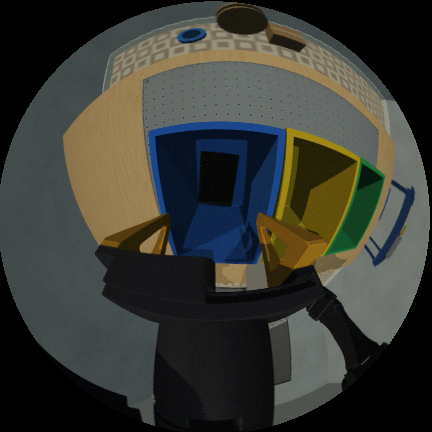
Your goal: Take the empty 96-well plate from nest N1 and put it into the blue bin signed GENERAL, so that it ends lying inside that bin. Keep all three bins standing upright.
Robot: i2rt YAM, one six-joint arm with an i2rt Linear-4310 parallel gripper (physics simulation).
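Places are measured from the arm's base along level axes (x right, y up, z back), in metres.
Where they show: gripper, between the fingertips: (213, 217).
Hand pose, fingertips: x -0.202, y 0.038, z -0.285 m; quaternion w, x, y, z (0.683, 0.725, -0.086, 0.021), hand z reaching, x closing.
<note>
After its pixels a point has its place.
The 96-well plate (219, 178) @[x -0.206, y -0.142, z -0.277 m] shows as a black rectangle inside the blue bin (217, 126) @[x -0.186, y 0.031, z -0.371 m], apart from the fingers. Its wells are too dark to make out, and I cannot tell whether it lies fully flat or leans on the bin's far wall. My gripper (213, 217) @[x -0.202, y 0.038, z -0.285 m] is open and empty, its two orange fingers wide apart above the near part of the blue bin. The blue bin stands upright. Its GENERAL sign and nest N1 do not show.
A yellow bin (325, 197) @[x -0.010, y -0.020, z -0.271 m] and a green bin (357, 215) @[x 0.117, y -0.006, z -0.232 m] stand upright to the right of the blue one. A grey perforated board (215, 92) @[x -0.185, y -0.149, z -0.488 m] lies behind the bins. Beyond it are a blue ring-shaped item (192, 35), a round brown object (242, 20) and a brown block (286, 39).
</note>
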